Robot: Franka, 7 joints.
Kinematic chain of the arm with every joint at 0, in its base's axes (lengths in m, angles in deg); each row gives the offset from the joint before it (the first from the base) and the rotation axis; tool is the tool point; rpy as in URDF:
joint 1: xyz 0 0 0.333 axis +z
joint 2: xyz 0 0 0 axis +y
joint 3: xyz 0 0 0.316 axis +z
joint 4: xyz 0.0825 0 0 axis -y
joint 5: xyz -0.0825 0 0.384 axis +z
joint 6: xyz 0 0 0 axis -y
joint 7: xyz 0.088 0 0 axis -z
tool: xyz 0 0 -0.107 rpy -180 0 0
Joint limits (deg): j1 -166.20..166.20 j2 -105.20..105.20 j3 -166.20..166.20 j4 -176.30..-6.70 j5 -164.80..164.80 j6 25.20..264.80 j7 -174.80..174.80
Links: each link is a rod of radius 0.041 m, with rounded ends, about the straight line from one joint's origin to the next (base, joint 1, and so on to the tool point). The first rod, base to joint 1, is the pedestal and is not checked.
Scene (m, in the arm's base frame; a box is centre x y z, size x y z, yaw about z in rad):
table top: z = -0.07
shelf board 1: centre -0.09 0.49 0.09 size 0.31 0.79 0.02 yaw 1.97
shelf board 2: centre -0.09 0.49 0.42 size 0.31 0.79 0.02 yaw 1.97
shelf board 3: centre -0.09 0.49 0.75 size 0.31 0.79 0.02 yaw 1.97
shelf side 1: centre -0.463 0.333 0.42 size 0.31 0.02 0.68 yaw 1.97
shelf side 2: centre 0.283 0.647 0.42 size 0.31 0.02 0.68 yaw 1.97
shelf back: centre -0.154 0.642 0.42 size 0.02 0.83 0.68 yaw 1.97
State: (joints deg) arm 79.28 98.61 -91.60 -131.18 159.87 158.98 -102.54
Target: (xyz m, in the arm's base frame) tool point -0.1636 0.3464 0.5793
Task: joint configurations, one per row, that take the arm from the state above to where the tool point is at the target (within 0.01 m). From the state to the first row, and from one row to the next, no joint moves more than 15 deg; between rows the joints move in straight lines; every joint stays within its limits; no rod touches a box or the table.
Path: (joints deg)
1: 89.98 100.26 -103.08 -139.84 158.10 158.56 -102.12
2: 100.68 101.90 -114.56 -148.50 156.32 158.15 -101.69
3: 111.37 103.55 -126.05 -157.16 154.55 157.73 -101.27
4: 122.07 105.20 -137.53 -165.82 152.78 157.32 -100.84
5: 133.10 105.20 -144.70 -168.44 155.78 145.43 -102.86
6: 144.14 105.20 -151.86 -171.06 158.79 133.55 -104.88
7: 155.17 105.20 -159.03 -173.68 161.79 121.66 -106.90
8: 166.20 105.20 -166.20 -176.30 164.80 109.78 -108.92
9: 166.20 105.20 -163.38 -170.21 158.24 95.68 -107.86
10: 166.20 105.20 -160.57 -164.11 151.67 81.58 -106.80
11: 166.20 105.20 -157.75 -158.02 145.11 67.49 -105.73
12: 166.20 105.20 -154.93 -151.92 138.55 53.39 -104.67
13: 166.20 105.20 -152.11 -145.83 131.99 39.30 -103.60
14: 166.20 105.20 -149.30 -139.74 125.42 25.20 -102.54

